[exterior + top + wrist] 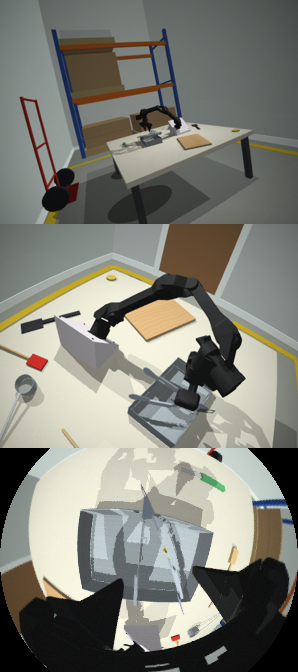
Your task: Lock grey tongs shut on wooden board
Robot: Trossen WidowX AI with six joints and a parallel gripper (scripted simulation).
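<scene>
The roasting tin lies 10 cm below my gripper tip, 2 cm to the left of it and 1 cm behind it. Round my gripper tip: red spatula (62 cm behind, 18 cm to the right, 12 cm below); black spatula (72 cm behind, 12 cm below, 3 cm to the left); wooden board (44 cm to the left, 27 cm behind, 12 cm below).
</scene>
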